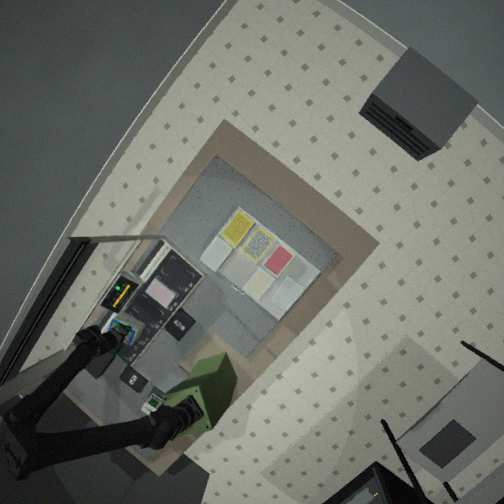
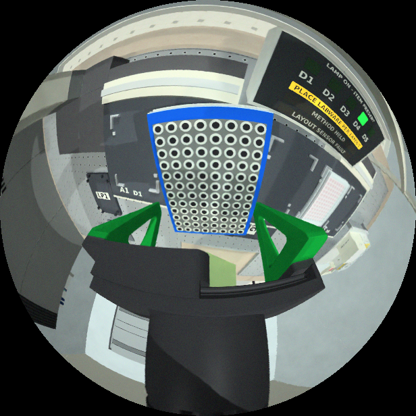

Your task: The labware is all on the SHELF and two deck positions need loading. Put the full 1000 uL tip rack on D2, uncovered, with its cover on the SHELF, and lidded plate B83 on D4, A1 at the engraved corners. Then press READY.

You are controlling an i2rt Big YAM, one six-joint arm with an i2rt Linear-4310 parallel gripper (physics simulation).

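Note:
My gripper (image 1: 120, 334) (image 2: 207, 206) is open, its green fingers apart near the lower end of a blue-rimmed tip rack. The uncovered tip rack (image 1: 129, 336) (image 2: 209, 165) has its holes filled and stands at D2, between D1 and D3; whether it is fully seated is hidden. A pale pink plate (image 1: 160, 292) (image 2: 325, 198) lies on D4; its label and A1 corner cannot be read. The shelf (image 1: 274, 306) holds a white piece and a clear piece; I cannot tell which is the rack's cover. The READY button cannot be made out.
The display (image 1: 120, 294) (image 2: 320, 95) shows the D4 lamp green and "PLACE LABWARE PER LAYOUT". Yellow racks (image 1: 237, 227) and a red item (image 1: 278, 260) stand on the shelf. The LP1 pad (image 1: 134, 378) (image 2: 102, 194), another dark pad (image 1: 180, 324) and a green pedestal (image 1: 217, 377) are nearby.

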